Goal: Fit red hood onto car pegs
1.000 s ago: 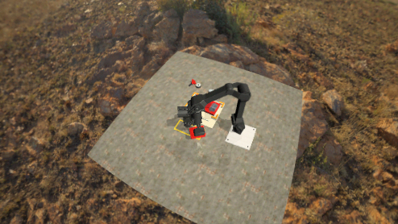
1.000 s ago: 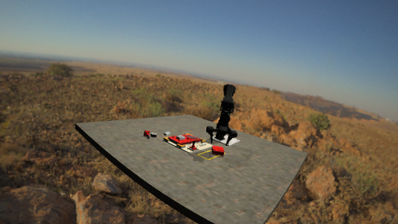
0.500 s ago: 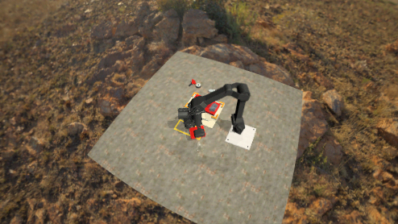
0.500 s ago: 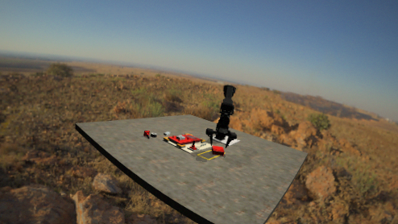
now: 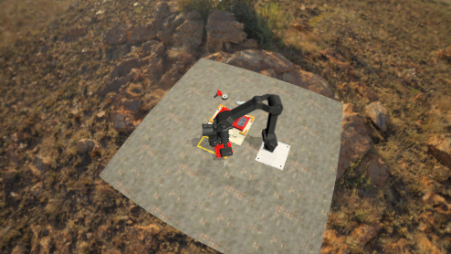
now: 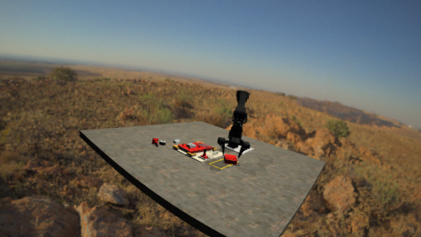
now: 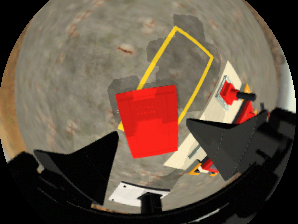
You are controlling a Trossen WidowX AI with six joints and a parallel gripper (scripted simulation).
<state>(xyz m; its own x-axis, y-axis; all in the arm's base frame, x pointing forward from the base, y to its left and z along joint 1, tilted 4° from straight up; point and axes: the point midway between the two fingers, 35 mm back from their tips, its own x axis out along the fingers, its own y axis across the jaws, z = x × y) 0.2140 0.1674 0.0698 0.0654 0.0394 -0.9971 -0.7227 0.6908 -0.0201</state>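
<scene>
Now: the red hood 1 cm below my gripper tip. Round my gripper tip: pale jig: 19 cm to the right, 9 cm ahead, 2 cm below; then wheel: 36 cm to the right, 24 cm ahead, 2 cm below.
</scene>
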